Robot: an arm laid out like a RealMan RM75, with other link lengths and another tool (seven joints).
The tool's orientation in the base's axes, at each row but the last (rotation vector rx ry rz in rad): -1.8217, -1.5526, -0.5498; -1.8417, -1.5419, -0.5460; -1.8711, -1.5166, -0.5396; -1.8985, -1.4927, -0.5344; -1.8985, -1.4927, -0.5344; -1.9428, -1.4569, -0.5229; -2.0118, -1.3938, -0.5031
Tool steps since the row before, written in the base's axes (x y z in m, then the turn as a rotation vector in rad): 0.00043, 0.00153, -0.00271, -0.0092, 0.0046, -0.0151; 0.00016, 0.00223, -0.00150, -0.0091, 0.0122, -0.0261; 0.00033, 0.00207, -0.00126, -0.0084, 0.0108, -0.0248; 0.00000, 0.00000, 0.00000, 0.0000, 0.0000, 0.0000; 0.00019, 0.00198, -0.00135, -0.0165, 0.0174, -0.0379; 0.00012, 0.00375, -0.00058, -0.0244, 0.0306, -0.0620; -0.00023, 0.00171, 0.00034, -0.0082, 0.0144, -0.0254
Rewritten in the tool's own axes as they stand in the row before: -0.00074, 0.00091, 0.00291, -0.0092, -0.0060, 0.0146; 0.00055, 0.00031, 0.00262, -0.0115, -0.0040, 0.0277; 0.00066, 0.00039, 0.00232, -0.0114, -0.0035, 0.0257; 0.00000, 0.00000, 0.00000, 0.0000, 0.0000, 0.0000; 0.00052, 0.00024, 0.00233, -0.0177, -0.0090, 0.0402; 0.00226, -0.00039, 0.00303, -0.0267, -0.0126, 0.0671; 0.00130, -0.00072, 0.00093, -0.0090, -0.0040, 0.0287
